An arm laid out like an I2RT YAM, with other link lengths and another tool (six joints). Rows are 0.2 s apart.
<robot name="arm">
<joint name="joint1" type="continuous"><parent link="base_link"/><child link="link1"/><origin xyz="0 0 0.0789" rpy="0 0 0"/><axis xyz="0 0 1"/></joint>
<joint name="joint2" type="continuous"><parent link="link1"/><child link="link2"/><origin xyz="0.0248 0.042 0.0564" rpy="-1.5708 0 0"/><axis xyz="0 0 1"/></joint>
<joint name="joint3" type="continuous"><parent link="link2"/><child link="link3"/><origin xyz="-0.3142 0 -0.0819" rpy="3.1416 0 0"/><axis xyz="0 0 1"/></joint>
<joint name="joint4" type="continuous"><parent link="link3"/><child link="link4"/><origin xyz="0.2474 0.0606 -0.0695" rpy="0 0 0"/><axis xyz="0 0 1"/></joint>
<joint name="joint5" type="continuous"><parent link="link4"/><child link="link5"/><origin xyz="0.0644 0.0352 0.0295" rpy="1.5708 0 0"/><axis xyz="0 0 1"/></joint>
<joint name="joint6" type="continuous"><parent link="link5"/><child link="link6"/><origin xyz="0.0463 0 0.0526" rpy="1.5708 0 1.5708"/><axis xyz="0 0 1"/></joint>
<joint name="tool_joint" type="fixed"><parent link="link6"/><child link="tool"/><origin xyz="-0.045 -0.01 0.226" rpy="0 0.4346 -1.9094"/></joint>
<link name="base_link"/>
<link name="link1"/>
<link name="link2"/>
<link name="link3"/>
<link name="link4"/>
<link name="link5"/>
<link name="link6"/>
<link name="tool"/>
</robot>
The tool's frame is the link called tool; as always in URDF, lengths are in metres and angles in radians. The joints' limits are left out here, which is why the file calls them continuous.
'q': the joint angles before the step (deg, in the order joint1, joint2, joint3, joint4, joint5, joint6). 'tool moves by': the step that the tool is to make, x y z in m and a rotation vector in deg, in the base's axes. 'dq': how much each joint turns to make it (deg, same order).
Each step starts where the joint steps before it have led.
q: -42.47, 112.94, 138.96, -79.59, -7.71, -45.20
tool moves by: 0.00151, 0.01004, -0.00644, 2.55, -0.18, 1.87
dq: -0.60, 0.38, -0.81, -0.55, -3.06, -0.86
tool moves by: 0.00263, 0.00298, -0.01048, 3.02, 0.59, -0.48
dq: -0.34, 1.85, 0.99, -1.41, -1.42, 1.13
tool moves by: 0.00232, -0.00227, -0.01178, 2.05, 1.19, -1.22
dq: -0.05, 2.20, 1.53, -1.31, 0.04, 1.38
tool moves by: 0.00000, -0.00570, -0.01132, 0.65, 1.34, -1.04
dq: -0.05, 1.35, 0.21, -0.15, 0.88, 0.65
